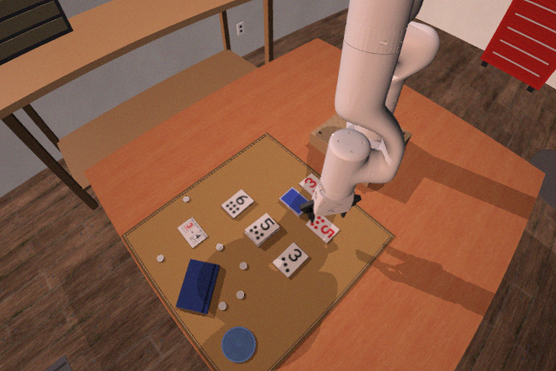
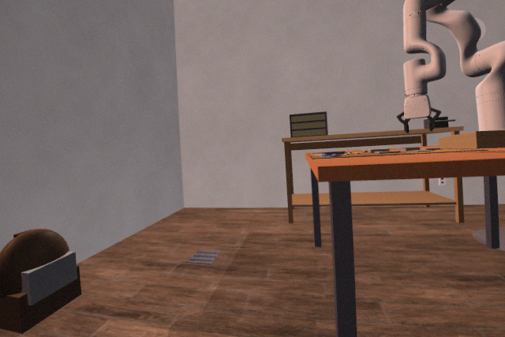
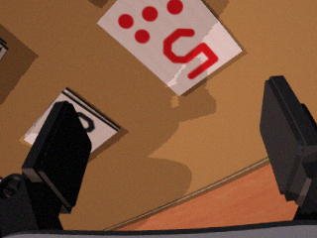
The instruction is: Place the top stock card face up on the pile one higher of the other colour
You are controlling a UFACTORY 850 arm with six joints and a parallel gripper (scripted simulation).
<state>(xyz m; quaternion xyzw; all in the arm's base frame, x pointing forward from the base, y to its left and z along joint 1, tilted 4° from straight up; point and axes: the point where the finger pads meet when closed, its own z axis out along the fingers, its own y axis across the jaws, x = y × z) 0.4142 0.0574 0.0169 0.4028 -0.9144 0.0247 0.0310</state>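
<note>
My gripper is now 100 mm above the red 5 card. The rest, counted from my hand: red 3 card: 110 mm behind, 100 mm to the right, 90 mm below; black 5 card: 120 mm ahead, 140 mm to the right, 80 mm below; black 3 card: 140 mm ahead, 20 mm to the right, 90 mm below.
</note>
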